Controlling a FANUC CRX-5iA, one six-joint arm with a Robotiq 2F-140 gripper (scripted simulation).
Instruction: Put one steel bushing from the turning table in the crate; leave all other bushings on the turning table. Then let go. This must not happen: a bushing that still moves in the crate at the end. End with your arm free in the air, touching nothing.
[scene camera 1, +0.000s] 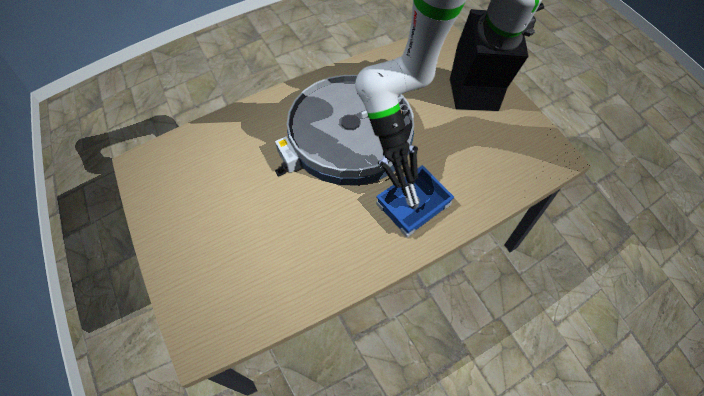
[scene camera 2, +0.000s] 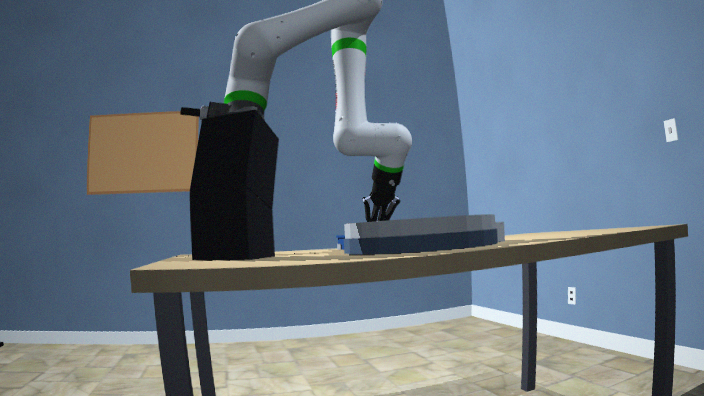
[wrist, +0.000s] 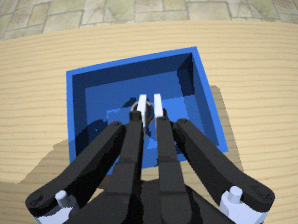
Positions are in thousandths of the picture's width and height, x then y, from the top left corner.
In view: my gripper (scene camera 1: 587, 514) and a blue crate (scene camera 1: 610, 481).
My gripper is seen too in the wrist view (wrist: 505, 467).
